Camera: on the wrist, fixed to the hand. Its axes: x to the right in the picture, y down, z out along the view.
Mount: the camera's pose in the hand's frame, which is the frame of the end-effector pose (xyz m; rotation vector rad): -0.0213 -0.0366 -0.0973 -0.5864 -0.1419 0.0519
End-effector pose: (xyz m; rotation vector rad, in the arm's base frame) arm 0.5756 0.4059 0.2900 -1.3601 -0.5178 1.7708
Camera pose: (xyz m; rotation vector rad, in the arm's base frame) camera 0.6809 0.3947 0.2973 -1.6481 -1.1562 1.8423
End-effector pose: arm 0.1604 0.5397 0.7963 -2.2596 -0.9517 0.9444
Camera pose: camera 0.2082 0.5290 0.8904 2.6253 1.3289 -0.9099
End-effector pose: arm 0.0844 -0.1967 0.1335 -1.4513 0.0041 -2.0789
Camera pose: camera -0.0111 -0.1881 0.0881 -1.9057 0.6346 -2.0163
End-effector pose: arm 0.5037 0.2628 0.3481 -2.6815 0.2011 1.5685
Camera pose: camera 0.5822 0.2924 0.4130 2.1566 0.1716 -1.5301
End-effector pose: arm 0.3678 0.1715 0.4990 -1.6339 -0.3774 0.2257
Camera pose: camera 0.3797 0.0759 0.5435 -2.2129 -0.5441 0.2885
